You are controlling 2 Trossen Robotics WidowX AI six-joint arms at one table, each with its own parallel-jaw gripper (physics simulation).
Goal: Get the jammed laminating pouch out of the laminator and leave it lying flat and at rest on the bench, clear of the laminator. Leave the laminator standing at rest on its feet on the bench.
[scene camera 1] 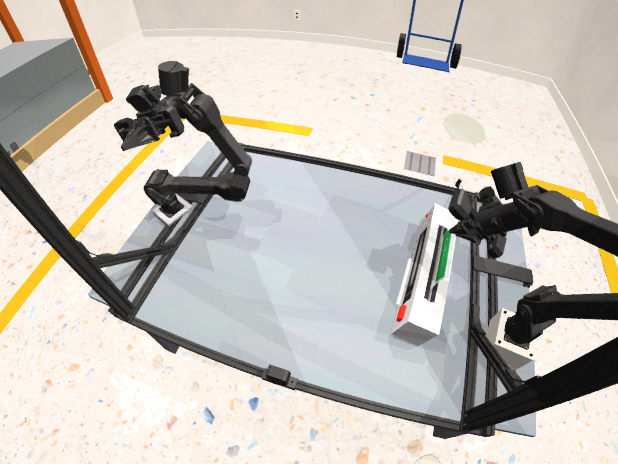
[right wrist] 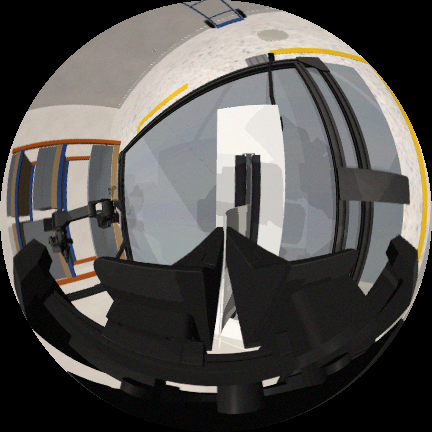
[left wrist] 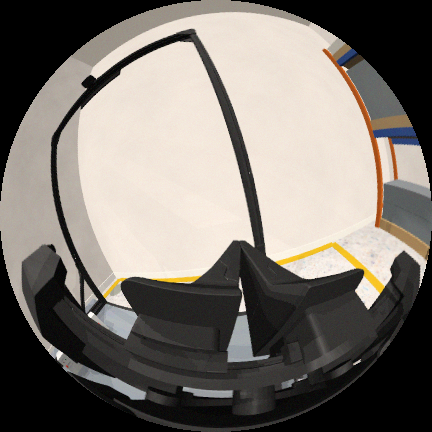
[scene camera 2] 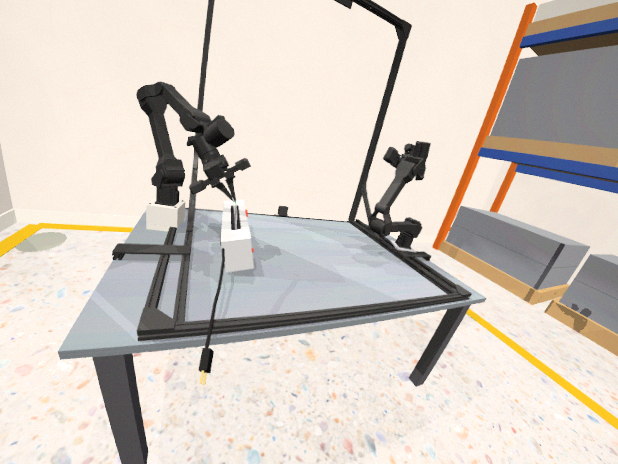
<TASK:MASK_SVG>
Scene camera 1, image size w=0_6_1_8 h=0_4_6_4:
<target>my left gripper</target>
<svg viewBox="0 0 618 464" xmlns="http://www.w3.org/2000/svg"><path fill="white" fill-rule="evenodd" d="M159 85L149 87L150 85L140 85L132 88L128 94L126 101L138 113L135 114L136 119L127 117L114 123L114 128L123 141L121 145L123 151L159 141L159 136L166 132L165 128L168 126L171 130L170 138L179 137L184 132L185 126L176 108L168 101L160 101L162 89Z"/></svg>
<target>my right gripper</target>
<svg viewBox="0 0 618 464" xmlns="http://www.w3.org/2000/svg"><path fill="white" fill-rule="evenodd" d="M455 190L448 210L455 219L461 221L450 229L450 233L474 242L477 245L480 245L481 240L485 239L489 244L492 244L492 247L487 250L491 258L501 257L504 253L507 239L505 236L508 230L504 228L500 218L502 203L495 195L495 190L491 186L480 190L482 206L479 207L479 212L474 210L472 207L473 199L463 188Z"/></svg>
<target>white laminator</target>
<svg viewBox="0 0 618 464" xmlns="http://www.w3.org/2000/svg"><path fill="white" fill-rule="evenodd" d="M437 204L434 204L420 223L405 286L391 331L391 335L416 346L420 346L439 335L450 278L449 273L449 277L440 280L430 291L439 242L446 231L458 223L458 220L455 219L449 210ZM461 179L458 179L455 183L457 189L459 189L459 186L462 182Z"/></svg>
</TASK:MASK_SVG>
